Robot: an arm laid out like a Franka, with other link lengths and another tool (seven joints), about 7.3 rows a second.
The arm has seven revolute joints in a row. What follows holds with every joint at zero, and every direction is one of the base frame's.
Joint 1 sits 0.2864 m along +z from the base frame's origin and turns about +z.
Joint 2 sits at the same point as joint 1 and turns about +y.
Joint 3 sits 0.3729 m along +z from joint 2 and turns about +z.
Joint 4 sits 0.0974 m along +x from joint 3 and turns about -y.
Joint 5 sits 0.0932 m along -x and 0.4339 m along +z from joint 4 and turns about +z.
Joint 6 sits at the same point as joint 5 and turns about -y.
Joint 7 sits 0.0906 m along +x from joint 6 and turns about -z.
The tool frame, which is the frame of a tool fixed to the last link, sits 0.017 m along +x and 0.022 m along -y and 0.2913 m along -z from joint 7; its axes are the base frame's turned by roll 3.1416, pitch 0.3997 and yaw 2.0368 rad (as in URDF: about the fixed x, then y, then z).
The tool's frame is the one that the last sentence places.
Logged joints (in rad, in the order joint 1, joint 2, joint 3, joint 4, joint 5, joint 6, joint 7), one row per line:
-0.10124, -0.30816, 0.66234, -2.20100, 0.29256, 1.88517, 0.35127
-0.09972, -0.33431, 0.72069, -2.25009, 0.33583, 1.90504, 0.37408
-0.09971, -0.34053, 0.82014, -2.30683, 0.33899, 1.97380, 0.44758
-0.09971, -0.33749, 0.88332, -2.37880, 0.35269, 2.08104, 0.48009
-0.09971, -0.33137, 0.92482, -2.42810, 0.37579, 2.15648, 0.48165
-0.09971, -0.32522, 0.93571, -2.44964, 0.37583, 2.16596, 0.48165
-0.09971, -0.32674, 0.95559, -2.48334, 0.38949, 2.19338, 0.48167
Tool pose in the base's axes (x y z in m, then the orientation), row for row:
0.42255, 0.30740, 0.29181, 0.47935, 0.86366, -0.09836, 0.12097
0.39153, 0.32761, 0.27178, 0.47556, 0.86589, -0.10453, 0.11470
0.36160, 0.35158, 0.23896, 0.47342, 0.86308, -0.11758, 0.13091
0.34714, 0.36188, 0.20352, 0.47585, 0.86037, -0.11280, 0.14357
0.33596, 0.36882, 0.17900, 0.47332, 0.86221, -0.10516, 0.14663
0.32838, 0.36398, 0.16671, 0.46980, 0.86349, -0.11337, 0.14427
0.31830, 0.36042, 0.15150, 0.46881, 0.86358, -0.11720, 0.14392
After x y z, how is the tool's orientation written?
As a quaternion, x y z w.
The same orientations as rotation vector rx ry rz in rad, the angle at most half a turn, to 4 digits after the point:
1.3999, 2.5223, -0.2873
1.3939, 2.5379, -0.3064
1.3748, 2.5064, -0.3415
1.3720, 2.4807, -0.3252
1.3624, 2.4818, -0.3027
1.3541, 2.4888, -0.3268
1.3515, 2.4895, -0.3379

